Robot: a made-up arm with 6 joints.
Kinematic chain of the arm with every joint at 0, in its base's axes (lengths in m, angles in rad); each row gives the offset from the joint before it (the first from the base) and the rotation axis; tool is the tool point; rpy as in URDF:
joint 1: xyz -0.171 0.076 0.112 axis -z
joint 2: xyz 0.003 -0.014 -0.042 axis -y
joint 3: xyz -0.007 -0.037 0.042 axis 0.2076 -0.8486 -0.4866
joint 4: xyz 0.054 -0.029 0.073 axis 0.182 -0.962 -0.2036
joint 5: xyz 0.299 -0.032 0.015 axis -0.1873 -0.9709 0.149
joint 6: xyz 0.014 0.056 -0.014 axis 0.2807 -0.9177 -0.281
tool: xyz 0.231 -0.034 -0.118 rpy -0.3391 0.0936 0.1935
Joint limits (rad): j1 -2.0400..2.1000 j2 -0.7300..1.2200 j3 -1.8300..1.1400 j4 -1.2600..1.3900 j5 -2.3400..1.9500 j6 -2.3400..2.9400
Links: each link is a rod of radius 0.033 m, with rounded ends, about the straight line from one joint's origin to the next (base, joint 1, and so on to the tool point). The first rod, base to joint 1, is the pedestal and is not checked.
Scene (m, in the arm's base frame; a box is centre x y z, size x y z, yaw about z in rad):
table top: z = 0
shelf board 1: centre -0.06 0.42 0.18 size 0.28 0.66 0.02 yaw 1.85
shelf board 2: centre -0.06 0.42 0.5 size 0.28 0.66 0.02 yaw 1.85
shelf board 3: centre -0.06 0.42 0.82 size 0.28 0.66 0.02 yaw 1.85
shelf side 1: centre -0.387 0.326 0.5 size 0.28 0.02 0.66 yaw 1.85
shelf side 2: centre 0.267 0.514 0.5 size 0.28 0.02 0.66 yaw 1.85
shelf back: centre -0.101 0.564 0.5 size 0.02 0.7 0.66 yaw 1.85
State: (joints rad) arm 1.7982 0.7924 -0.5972 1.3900 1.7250 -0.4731
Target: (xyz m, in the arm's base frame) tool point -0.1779 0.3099 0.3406
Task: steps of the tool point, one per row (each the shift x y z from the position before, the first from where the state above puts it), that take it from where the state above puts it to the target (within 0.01 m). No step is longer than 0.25 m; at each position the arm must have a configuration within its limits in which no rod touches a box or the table.
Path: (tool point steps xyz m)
1: 0.0587 -0.2046 0.0000
2: 0.0412 0.0304 -0.0497
3: 0.0276 0.0209 -0.0586
4: 0.0122 0.0111 -0.0625
5: -0.0035 0.0013 -0.0612
6: -0.0183 -0.0075 -0.0551
7: -0.0309 -0.0152 -0.0450
8: -0.0080 0.0594 0.0104
9: -0.0174 0.0581 0.0001
10: -0.0239 0.0544 -0.0105

